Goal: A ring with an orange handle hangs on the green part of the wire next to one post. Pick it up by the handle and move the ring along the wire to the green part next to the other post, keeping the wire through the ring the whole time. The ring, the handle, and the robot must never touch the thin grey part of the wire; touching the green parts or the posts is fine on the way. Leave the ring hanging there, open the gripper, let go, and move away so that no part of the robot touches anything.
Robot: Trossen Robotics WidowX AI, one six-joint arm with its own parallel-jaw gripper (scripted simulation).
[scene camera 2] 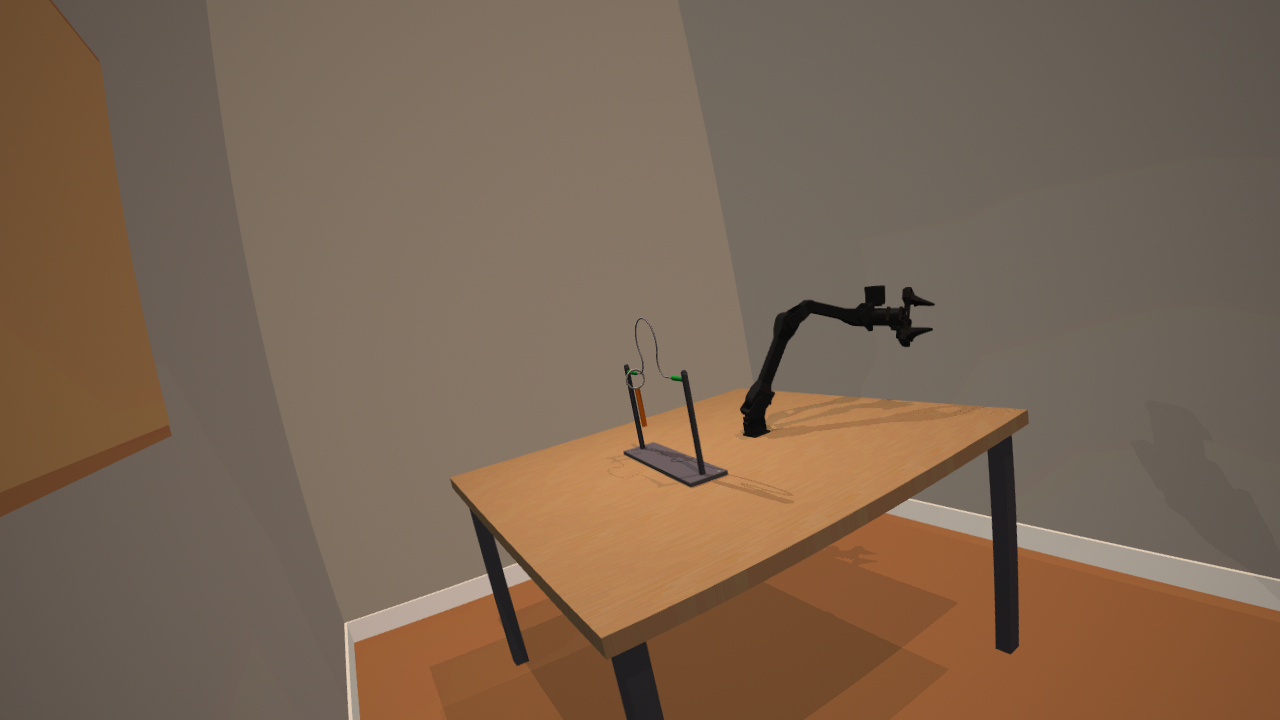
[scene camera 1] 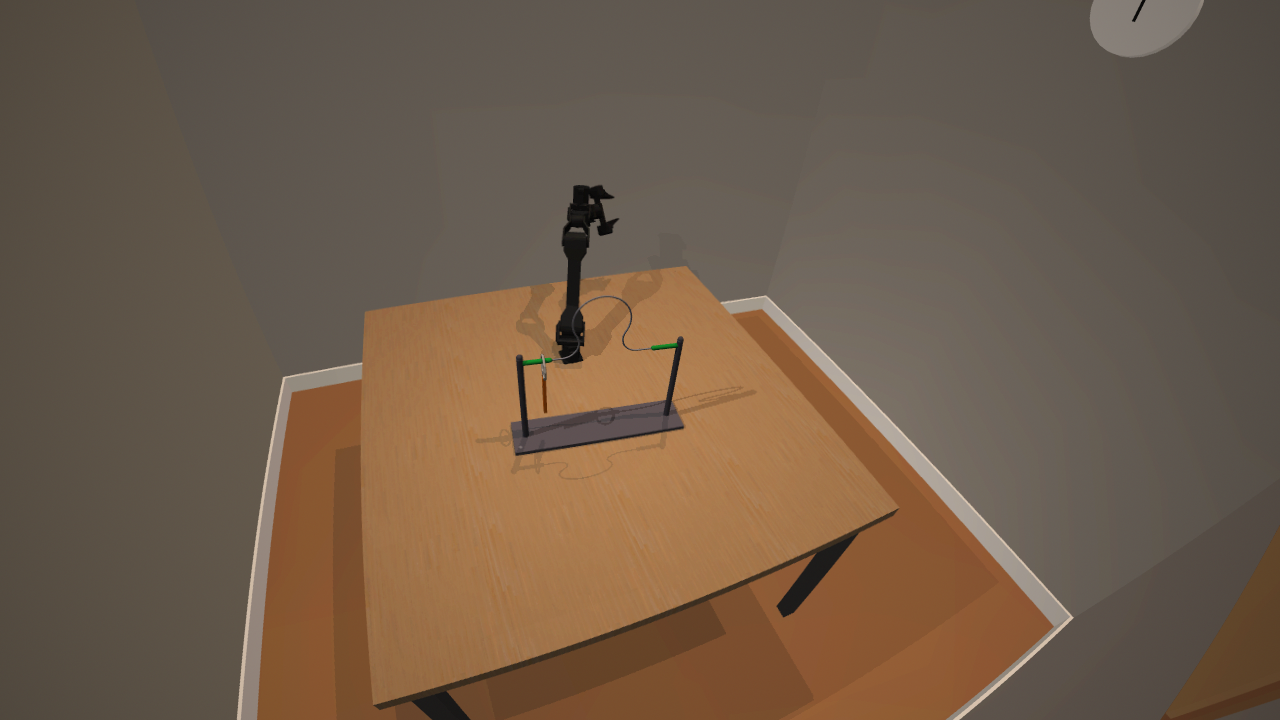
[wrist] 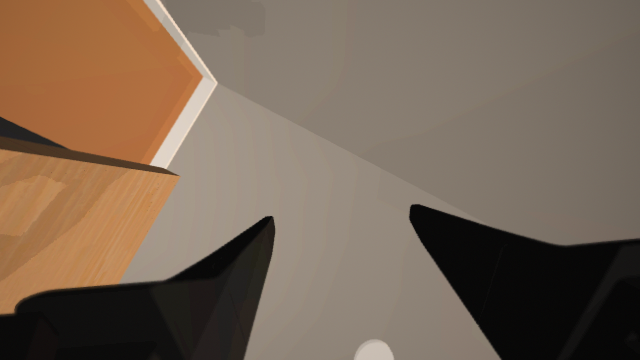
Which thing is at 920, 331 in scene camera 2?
My gripper.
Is my gripper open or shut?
Open.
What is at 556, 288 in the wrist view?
My gripper.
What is my gripper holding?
Nothing.
